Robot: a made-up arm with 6 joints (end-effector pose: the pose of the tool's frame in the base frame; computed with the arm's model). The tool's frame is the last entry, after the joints.
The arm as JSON. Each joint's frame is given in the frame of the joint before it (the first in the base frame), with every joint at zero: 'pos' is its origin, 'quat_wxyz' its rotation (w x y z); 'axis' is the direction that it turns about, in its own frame. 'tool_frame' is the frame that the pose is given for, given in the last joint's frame.
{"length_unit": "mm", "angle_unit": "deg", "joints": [
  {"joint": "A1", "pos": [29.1, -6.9, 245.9], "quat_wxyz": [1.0, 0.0, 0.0, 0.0], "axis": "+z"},
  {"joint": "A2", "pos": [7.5, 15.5, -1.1], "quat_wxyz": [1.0, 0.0, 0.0, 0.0], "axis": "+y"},
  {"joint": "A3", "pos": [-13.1, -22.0, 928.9], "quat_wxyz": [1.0, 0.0, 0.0, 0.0], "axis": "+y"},
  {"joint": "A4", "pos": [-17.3, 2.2, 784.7], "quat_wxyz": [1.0, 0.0, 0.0, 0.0], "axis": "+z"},
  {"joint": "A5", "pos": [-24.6, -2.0, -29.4], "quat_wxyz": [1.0, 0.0, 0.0, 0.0], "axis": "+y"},
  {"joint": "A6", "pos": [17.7, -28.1, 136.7], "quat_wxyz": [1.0, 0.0, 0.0, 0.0], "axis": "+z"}
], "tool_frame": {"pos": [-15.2, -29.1, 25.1], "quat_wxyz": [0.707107, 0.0, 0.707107, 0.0]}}
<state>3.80 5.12 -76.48 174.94 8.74 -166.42</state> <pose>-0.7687 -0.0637 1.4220 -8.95 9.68 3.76</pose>
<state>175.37 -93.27 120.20 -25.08 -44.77 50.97</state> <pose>0.6754 -0.0498 1.0411 110.45 50.22 -129.14</pose>
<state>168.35 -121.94 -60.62 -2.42 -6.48 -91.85</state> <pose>0.6802 -0.1248 -1.1685 -77.90 -58.24 -68.27</pose>
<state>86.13 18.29 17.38 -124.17 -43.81 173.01</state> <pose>-0.0025 0.8412 1.8352 147.02 -70.83 -43.15</pose>
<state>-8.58 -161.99 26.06 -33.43 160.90 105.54</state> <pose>-0.6041 0.0635 -1.1008 -64.67 45.03 119.17</pose>
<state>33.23 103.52 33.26 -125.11 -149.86 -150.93</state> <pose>1.0670 0.7838 -0.4513 7.81 26.02 3.93</pose>
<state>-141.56 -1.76 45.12 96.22 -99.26 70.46</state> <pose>-0.5071 -0.1924 1.6925 -29.51 2.31 -54.86</pose>
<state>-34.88 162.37 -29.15 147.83 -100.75 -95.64</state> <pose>0.5718 -0.4959 -1.2307 -107.53 -20.60 -26.36</pose>
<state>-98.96 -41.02 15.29 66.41 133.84 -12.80</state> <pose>0.2177 0.8020 1.5497 -44.02 -127.38 29.59</pose>
